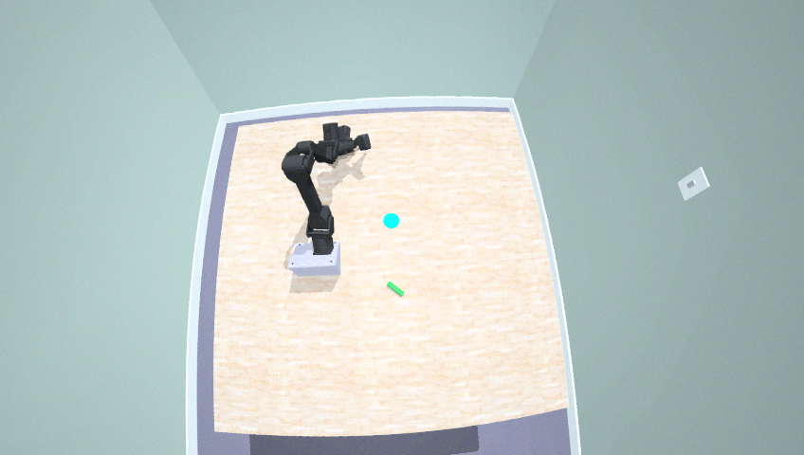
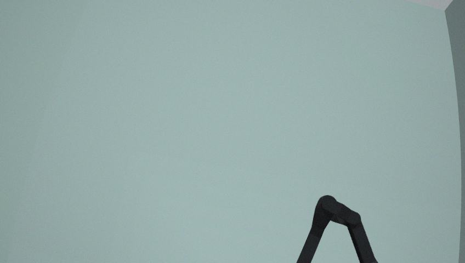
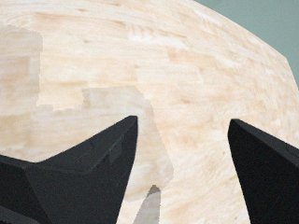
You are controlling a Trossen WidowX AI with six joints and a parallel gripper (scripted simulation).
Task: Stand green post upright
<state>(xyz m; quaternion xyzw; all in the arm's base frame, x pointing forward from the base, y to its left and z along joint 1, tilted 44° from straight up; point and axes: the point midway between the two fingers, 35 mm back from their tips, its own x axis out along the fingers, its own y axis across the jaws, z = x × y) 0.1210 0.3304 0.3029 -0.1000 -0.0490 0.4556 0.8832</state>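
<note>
The green post lies 600 mm to the right of my gripper tip, 100 mm ahead of it and 40 mm below it. The rest, counted from my gripper tip: cyan circle: 340 mm to the right, 100 mm ahead, 40 mm below.
</note>
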